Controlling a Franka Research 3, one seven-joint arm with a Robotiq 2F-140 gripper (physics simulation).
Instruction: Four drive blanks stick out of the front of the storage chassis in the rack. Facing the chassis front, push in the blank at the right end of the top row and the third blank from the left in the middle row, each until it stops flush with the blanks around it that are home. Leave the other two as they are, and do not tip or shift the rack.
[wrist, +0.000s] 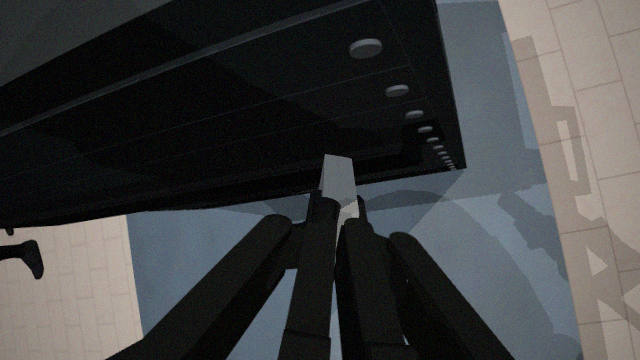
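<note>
The rack (435, 55) is a very dark block across the top and left of the wrist view, seen steeply along its front. A row of round grey screw heads runs down near its right edge. The storage chassis and its drive blanks cannot be made out in the dark; how far any blank sticks out is hidden. My gripper (334, 177) is shut and empty. Its pale grey tips overlap the rack's dark lower front in the view, right of the middle. Whether they touch anything cannot be told.
A blue-grey mat (200, 260) lies on the floor below the rack, with shadows across it. Pale floor tiles (605, 150) (75, 285) show at both sides. A small black hooked part (34, 259) shows at the left edge.
</note>
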